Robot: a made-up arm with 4 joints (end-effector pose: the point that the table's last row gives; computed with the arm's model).
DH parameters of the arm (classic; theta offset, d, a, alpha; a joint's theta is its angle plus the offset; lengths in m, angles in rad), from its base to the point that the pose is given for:
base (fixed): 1.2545 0 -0.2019 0
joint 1: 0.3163 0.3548 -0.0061 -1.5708
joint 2: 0 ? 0.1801 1.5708
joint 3: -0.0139 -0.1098 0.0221 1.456
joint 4: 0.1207 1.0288 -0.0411 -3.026
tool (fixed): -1.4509 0.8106 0 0
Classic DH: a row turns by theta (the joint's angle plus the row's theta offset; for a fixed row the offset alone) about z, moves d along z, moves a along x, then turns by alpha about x.
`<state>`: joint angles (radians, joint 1 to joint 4).
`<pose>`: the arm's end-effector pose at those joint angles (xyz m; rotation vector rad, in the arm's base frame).
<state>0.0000 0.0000 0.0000 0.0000</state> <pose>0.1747 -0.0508 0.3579 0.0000 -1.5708 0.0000</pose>
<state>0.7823 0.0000 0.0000 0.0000</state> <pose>0.0062 0.0756 0.3579 0.6116 -1.4829 0.6115</pose>
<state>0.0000 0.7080 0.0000 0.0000</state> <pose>0.1747 -0.0841 0.2614 -0.5539 -1.4989 0.5539</pose>
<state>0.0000 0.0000 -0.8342 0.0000</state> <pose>0.0809 -0.1968 0.3579 -0.6517 -1.4708 -0.6517</pose>
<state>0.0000 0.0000 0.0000 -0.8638</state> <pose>0.1749 0.0343 0.3666 -0.7461 -1.4518 0.5918</pose>
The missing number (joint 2, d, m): -0.0259
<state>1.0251 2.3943 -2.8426 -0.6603</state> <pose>-0.0987 -0.3647 0.2833 0.5392 1.9448 1.5751</pose>
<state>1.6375 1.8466 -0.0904 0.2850</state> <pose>-0.0292 0.0443 0.2573 -0.1088 2.2369 -2.1194</pose>
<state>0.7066 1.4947 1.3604 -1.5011</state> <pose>-0.0846 -0.2119 -0.0598 0.3275 0.3742 -2.4766</pose>
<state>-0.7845 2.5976 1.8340 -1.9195</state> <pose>-0.4146 -0.3361 0.2229 0.7531 0.9120 2.3839</pose>
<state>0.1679 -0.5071 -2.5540 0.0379</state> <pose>-0.2433 -0.1469 0.4008 -1.5001 -0.2307 -1.7106</pose>
